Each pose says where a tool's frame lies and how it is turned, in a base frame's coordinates. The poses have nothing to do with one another.
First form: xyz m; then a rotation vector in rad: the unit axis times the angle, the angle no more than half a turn.
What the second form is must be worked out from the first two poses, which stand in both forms.
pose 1, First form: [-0.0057, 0.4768, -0.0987, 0.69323, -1.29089, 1.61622]
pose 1, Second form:
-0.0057, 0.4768, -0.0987
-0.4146, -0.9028, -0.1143
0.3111, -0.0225, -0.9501
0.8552, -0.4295, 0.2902

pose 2, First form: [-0.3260, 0.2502, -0.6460, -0.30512, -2.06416, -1.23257]
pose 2, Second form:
-0.3260, 0.2502, -0.6460
-0.7252, 0.5226, -0.4482
-0.1467, 0.5187, 0.8423
0.6727, 0.6766, -0.2996

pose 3, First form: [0.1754, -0.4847, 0.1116, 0.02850, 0.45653, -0.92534]
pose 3, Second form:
0.1754, -0.4847, 0.1116
0.5133, 0.7755, 0.3676
-0.7636, 0.6082, -0.2168
-0.3917, -0.1694, 0.9043

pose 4, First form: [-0.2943, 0.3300, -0.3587, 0.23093, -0.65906, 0.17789]
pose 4, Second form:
-0.2943, 0.3300, -0.3587
0.7769, -0.2357, -0.5838
0.0900, 0.9593, -0.2676
0.6231, 0.1553, 0.7665

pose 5, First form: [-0.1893, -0.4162, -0.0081, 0.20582, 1.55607, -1.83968]
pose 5, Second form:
-0.1893, -0.4162, -0.0081
-0.7370, 0.5993, 0.3126
-0.4077, -0.0252, -0.9128
-0.5392, -0.8001, 0.2629

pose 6, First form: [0.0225, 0.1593, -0.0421, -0.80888, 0.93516, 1.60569]
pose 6, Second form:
0.0225, 0.1593, -0.0421
-0.2107, -0.9767, -0.0411
0.4462, -0.1335, 0.8849
-0.8698, 0.1682, 0.4639

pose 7, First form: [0.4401, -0.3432, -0.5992, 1.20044, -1.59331, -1.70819]
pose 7, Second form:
0.4401, -0.3432, -0.5992
-0.4794, -0.1981, -0.8549
-0.8391, -0.1819, 0.5127
-0.2570, 0.9632, -0.0790

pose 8, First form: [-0.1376, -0.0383, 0.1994, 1.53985, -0.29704, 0.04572]
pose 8, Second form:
-0.1376, -0.0383, 0.1994
0.9634, -0.2146, -0.1608
-0.1563, 0.0377, -0.9870
0.2179, 0.9760, 0.0027

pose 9, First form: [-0.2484, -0.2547, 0.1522, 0.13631, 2.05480, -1.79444]
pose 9, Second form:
-0.2484, -0.2547, 0.1522
-0.9123, 0.3339, 0.2371
-0.1900, 0.1678, -0.9673
-0.3628, -0.9275, -0.0897

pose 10, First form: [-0.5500, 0.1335, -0.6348, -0.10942, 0.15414, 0.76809]
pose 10, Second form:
-0.5500, 0.1335, -0.6348
0.7088, -0.6985, 0.0987
0.6825, 0.7144, 0.1545
-0.1784, -0.0422, 0.9830

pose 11, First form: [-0.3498, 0.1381, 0.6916, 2.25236, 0.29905, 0.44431]
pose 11, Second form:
-0.3498, 0.1381, 0.6916
0.9102, 0.0697, 0.4082
0.3520, -0.6495, -0.6740
0.2182, 0.7572, -0.6157

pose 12, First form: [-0.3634, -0.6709, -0.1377, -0.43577, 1.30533, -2.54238]
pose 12, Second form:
-0.3634, -0.6709, -0.1377
-0.9240, 0.0841, 0.3730
-0.3521, -0.5674, -0.7444
0.1490, -0.8192, 0.5539

